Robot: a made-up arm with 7 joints. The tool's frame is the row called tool.
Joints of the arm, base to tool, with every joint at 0 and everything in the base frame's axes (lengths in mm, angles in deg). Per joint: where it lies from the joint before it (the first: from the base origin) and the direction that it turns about. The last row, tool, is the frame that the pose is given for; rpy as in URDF.
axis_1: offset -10 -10 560 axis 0 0 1
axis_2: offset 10 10 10 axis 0 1 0
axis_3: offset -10 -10 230 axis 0 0 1
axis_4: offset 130 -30 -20 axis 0 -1 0
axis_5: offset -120 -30 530 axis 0 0 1
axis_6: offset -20 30 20 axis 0 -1 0
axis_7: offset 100 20 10 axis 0 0 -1
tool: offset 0 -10 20 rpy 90 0 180
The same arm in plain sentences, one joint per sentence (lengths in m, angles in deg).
The arm has seven revolute joints in a row. What follows holds with every joint at zero, and every direction is one of the base frame's.
Joint 1 lies 0.01 m along -x and 0.01 m along -y and 0.56 m along +z from the base frame's origin and turns about +z.
Joint 2 lies 0.01 m along +x and 0.01 m along +y and 0.01 m along +z from joint 1 and turns about +y.
Joint 3 lies 0.01 m along -x and 0.01 m along -y and 0.23 m along +z from joint 2 and turns about +z.
Joint 4 lies 0.13 m along +x and 0.03 m along -y and 0.02 m along -z from joint 3 and turns about -y.
Joint 5 lies 0.12 m along -x and 0.03 m along -y and 0.53 m along +z from joint 4 and turns about +z.
Joint 6 lies 0.02 m along -x and 0.03 m along +y and 0.02 m along +z from joint 5 and turns about -y.
Joint 7 lies 0.1 m along +x and 0.02 m along +y and 0.01 m along +z from joint 6 and turns about -z.
The tool frame, which is the frame that the pose is given for, lies 0.01 m along -y and 0.02 m along +z from joint 7; its axes are the base frame's turned by roll 90, pitch 0 and yaw 180 deg (as in URDF: about the fixed x, then y, then z).

